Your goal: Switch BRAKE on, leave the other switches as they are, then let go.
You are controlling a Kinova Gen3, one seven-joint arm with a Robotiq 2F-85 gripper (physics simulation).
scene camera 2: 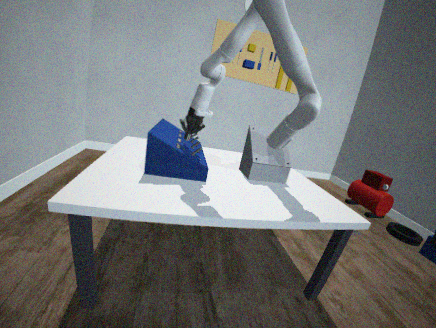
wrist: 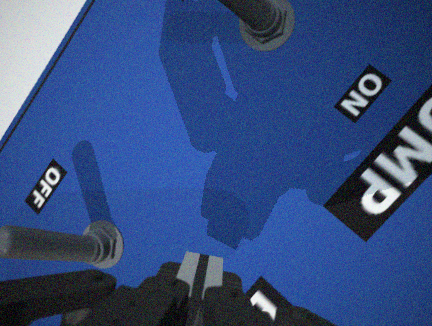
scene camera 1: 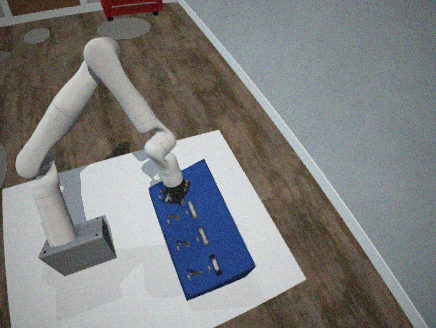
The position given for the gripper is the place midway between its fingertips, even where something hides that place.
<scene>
In view: the gripper (wrist: 200, 281) and a blue sloped switch box (scene camera 2: 168, 154).
The blue sloped switch box shows as well in the wrist view (wrist: 291, 153).
</scene>
